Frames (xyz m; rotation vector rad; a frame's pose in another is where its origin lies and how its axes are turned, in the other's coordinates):
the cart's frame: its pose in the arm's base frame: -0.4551 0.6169 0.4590 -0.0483 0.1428 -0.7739
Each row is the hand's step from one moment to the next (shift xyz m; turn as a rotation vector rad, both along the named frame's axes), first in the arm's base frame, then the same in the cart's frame.
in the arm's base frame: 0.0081 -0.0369 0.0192 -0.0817 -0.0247 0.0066
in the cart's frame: 0.0294 -0.0226 0.0205 -0.0411 -0.0749 -0.0052
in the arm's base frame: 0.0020 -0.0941 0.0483 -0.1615 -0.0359 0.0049
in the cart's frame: 0.0619 -0.0705 0.0489 -0.0895 -0.1380 -0.0184
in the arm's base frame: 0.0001 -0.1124 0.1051 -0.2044 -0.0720 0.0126
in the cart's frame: 0.0671 -0.0903 0.1050 -0.0954 -0.1943 -0.0168
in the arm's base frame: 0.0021 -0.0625 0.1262 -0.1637 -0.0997 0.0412
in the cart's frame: 0.0312 -0.0553 0.1257 -0.0504 -0.1886 0.0177
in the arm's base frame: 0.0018 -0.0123 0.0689 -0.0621 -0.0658 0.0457
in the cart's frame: 0.0022 -0.0142 0.0685 -0.0029 -0.0944 0.0367
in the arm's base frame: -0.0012 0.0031 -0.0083 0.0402 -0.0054 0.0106
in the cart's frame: -0.0021 0.0022 -0.0084 0.0310 0.0230 0.0164
